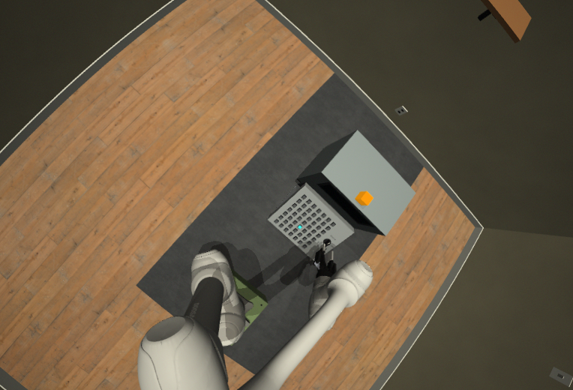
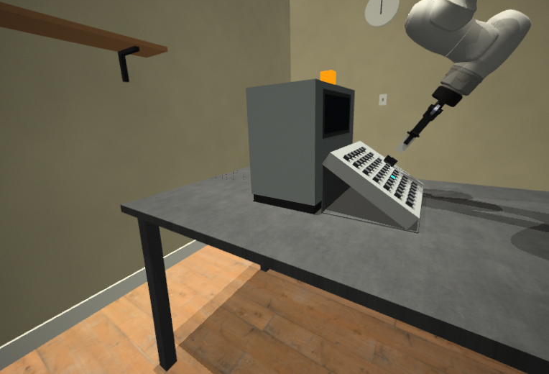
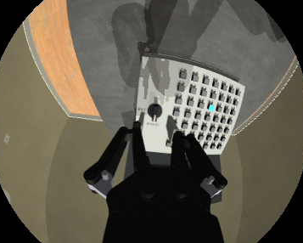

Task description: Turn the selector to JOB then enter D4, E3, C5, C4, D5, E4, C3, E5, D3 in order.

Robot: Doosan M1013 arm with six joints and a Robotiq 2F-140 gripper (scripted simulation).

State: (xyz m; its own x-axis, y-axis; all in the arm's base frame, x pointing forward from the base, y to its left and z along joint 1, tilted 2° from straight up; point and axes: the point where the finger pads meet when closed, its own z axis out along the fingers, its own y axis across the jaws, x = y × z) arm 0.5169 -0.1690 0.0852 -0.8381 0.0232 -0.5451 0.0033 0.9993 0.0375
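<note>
Now: hand 50 mm short of the black selector knob and 60 mm above it. Round my hand: keypad: 70 mm ahead, 110 mm to the left, 110 mm below; then key E4: 20 mm ahead, 160 mm to the left, 90 mm below.
</note>
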